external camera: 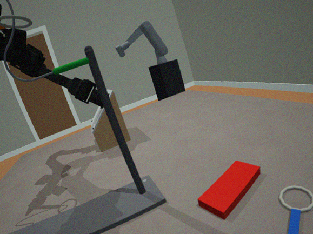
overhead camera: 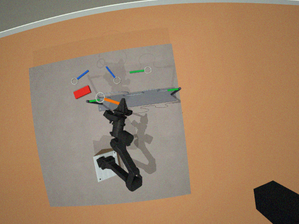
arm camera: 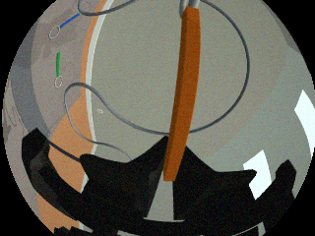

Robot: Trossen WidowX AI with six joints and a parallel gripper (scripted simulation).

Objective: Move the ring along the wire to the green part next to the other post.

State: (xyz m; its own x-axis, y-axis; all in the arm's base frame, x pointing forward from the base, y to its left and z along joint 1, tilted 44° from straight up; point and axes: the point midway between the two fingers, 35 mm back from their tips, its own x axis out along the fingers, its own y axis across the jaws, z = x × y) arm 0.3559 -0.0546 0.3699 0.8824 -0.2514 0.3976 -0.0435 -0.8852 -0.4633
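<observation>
The ring with orange handle lies 20 mm ahead of my gripper tip, 90 mm to the left of it and 30 mm below it. From my gripper tip the other things lie so: green-handled ring: 230 mm ahead, 150 mm to the right, 460 mm below; then red block: 200 mm ahead, 370 mm to the left, 460 mm below.
</observation>
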